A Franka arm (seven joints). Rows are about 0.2 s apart.
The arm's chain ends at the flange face. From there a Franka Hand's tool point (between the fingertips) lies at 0.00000 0.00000 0.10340 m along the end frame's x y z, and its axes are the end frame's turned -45 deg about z.
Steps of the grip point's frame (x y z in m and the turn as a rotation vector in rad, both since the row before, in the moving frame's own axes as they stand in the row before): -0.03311, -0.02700, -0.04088, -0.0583, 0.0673, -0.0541; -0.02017, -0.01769, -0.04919, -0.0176, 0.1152, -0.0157; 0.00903, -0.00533, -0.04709, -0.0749, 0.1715, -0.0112; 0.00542, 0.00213, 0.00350, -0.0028, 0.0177, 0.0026; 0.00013, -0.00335, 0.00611, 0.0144, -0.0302, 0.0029
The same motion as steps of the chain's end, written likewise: -0.05165, 0.00523, -0.04047, 0.0064, 0.0888, -0.0541; -0.03640, 0.00895, -0.04849, 0.0690, 0.0939, -0.0157; -0.01525, -0.00303, -0.04528, 0.0683, 0.1742, -0.0112; 0.00384, -0.00124, 0.00352, 0.0105, 0.0145, 0.0026; 0.00099, -0.00361, 0.00617, -0.0112, -0.0315, 0.0029
